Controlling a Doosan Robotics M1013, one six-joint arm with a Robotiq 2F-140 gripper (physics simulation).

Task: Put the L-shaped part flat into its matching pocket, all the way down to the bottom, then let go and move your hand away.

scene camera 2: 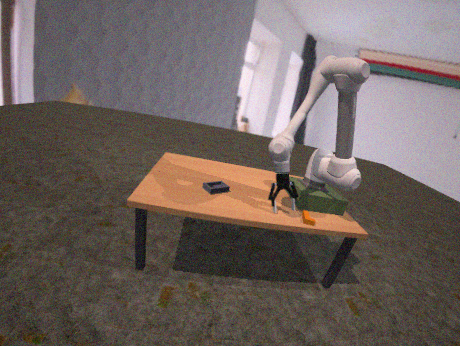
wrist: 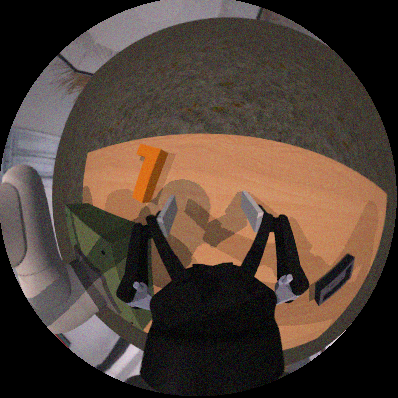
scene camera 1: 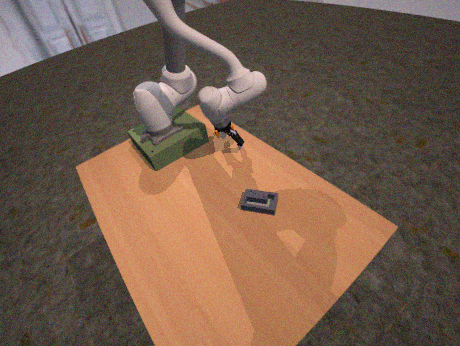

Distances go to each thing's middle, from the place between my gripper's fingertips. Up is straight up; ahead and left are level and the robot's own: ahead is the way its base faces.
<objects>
Now: the orange L-shaped part (wrist: pixel 154 159) 13 cm behind my hand and 4 cm to the left of it. The rest, counted from my hand: dark grey pocket block (wrist: pixel 326 286) 40 cm ahead, 18 cm to the right.
</objects>
